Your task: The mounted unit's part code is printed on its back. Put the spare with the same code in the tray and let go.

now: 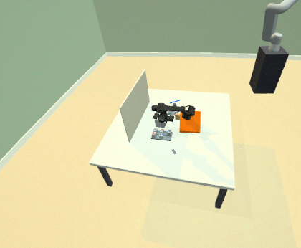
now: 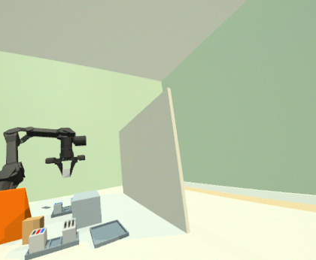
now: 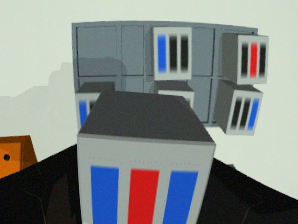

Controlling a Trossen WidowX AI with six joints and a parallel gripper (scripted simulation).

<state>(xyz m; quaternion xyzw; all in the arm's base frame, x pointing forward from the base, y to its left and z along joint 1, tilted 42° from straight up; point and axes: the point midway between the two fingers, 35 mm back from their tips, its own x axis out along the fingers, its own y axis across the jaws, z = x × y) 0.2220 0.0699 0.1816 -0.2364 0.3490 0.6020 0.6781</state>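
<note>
Now: the grey tray 8 cm ahead of my gripper tip, 40 cm to the right of it and 18 cm below it. Also, from my gripper tip: small tan block (12 cm behind, 27 cm to the right, 15 cm below); then grey piece (10 cm behind, 19 cm to the left, 18 cm below); then mounted unit (6 cm ahead, 20 cm to the right, 13 cm below).
</note>
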